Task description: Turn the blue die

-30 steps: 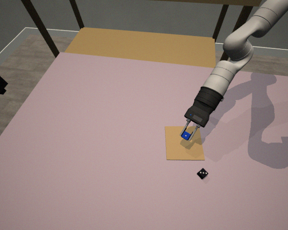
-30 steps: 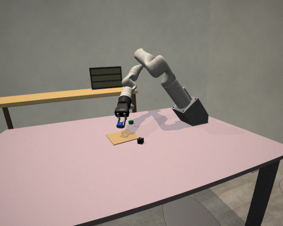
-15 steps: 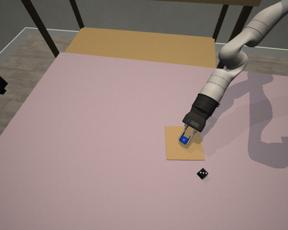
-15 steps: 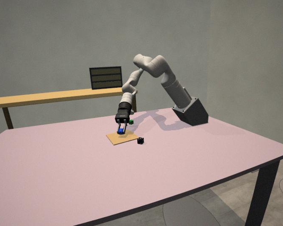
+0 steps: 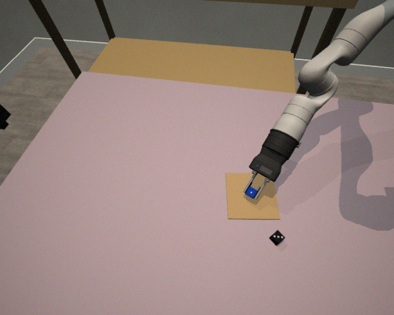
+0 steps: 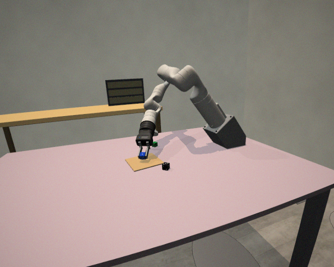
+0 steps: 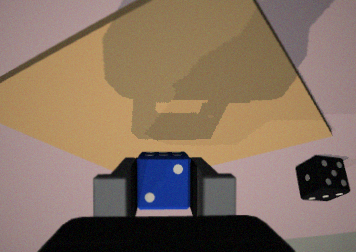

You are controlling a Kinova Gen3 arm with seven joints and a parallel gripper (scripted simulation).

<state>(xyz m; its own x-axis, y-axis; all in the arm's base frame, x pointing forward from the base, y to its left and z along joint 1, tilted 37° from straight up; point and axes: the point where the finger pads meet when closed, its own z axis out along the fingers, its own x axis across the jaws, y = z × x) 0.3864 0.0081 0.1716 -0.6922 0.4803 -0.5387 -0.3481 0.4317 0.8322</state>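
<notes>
Now: the blue die right at my hand. Also, from my hand: tan mat (3 cm below); black die (11 cm to the left, 6 cm behind, 2 cm below); green die (17 cm to the right, 11 cm behind, 2 cm below).
</notes>
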